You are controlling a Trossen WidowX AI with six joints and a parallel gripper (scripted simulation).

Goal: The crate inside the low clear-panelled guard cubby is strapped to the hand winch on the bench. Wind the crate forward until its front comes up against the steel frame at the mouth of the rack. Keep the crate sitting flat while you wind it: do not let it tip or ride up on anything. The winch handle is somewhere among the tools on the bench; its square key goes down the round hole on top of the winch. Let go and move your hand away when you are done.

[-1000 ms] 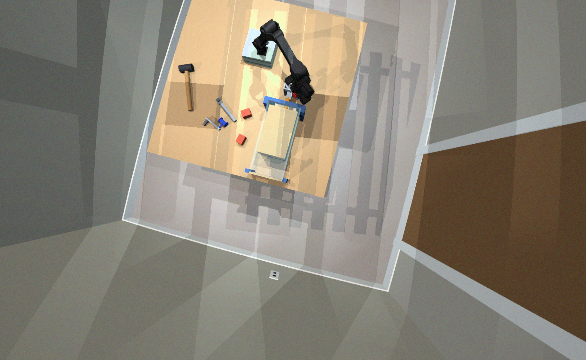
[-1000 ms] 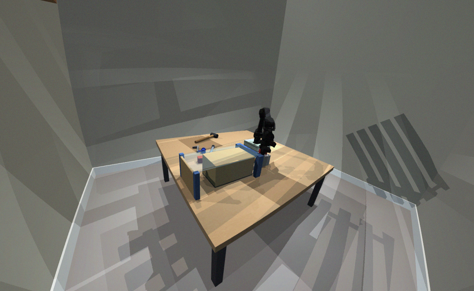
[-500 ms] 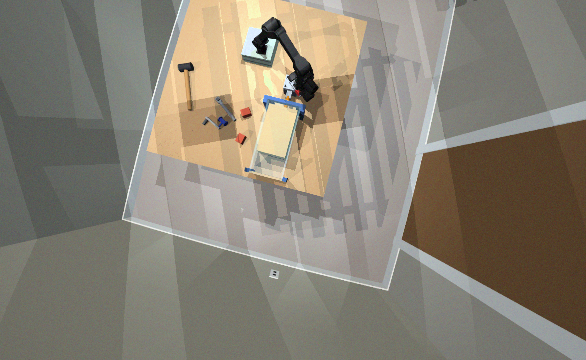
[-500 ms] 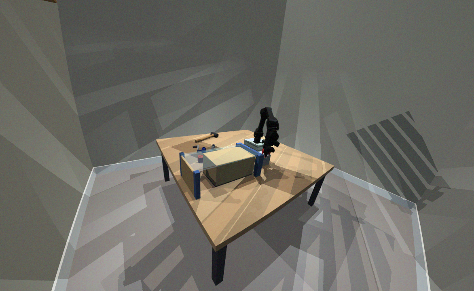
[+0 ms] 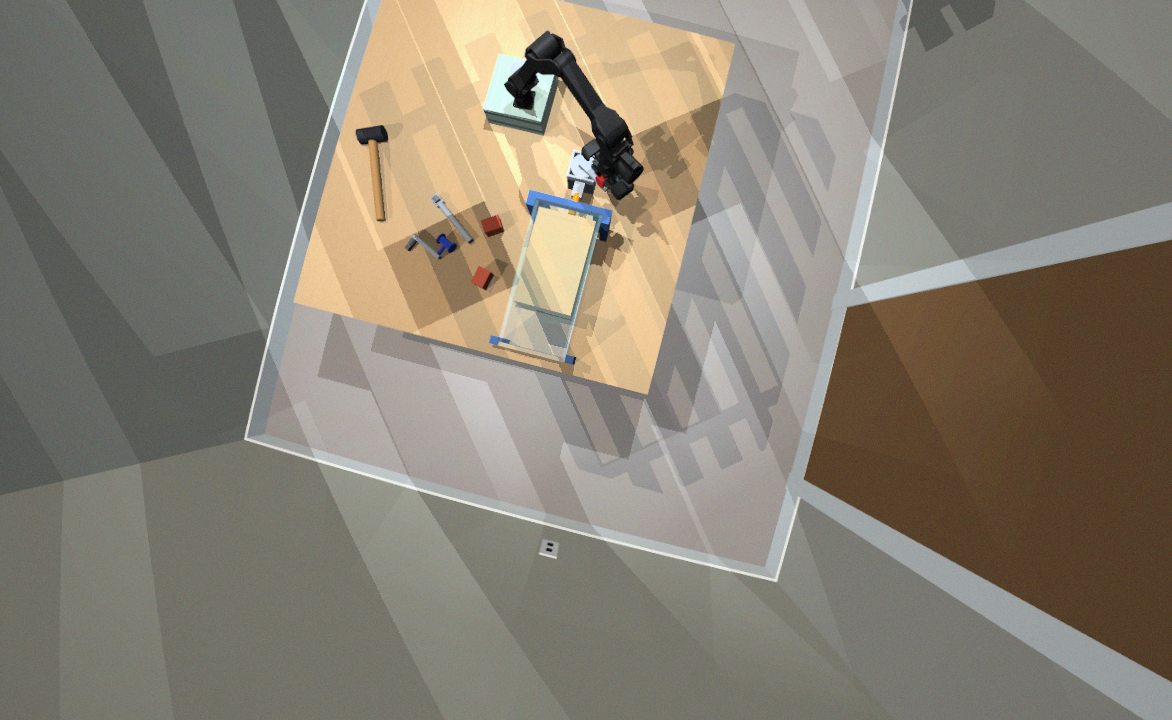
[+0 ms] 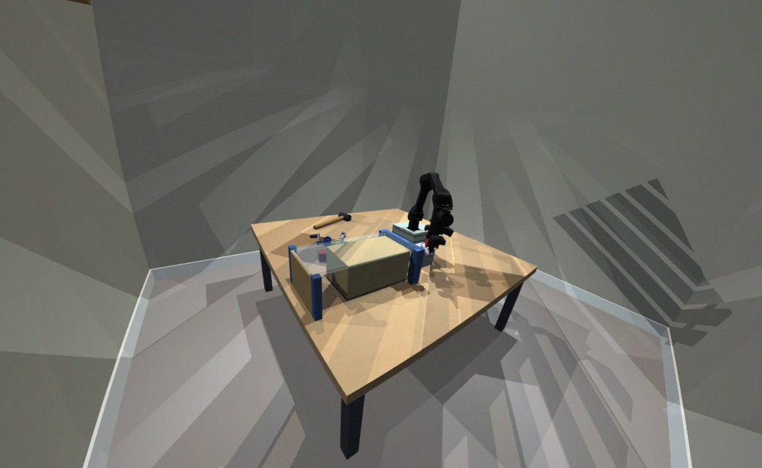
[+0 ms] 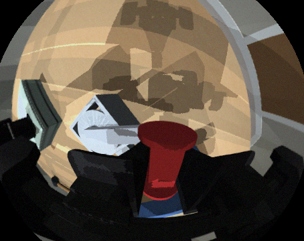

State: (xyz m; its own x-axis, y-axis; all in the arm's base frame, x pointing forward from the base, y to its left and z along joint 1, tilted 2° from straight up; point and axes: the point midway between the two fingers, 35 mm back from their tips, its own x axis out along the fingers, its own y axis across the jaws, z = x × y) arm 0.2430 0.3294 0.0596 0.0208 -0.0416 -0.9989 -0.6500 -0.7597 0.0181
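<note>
My gripper tip is 3 cm to the left of the winch handle, 2 cm past it and 1 cm above it. Also, from my gripper tip: orange strap (9 cm to the right, 5 cm below, 1 cm ahead); then red knob (2 cm above); then blue steel frame (11 cm ahead, 9 cm to the right, 1 cm below).
</note>
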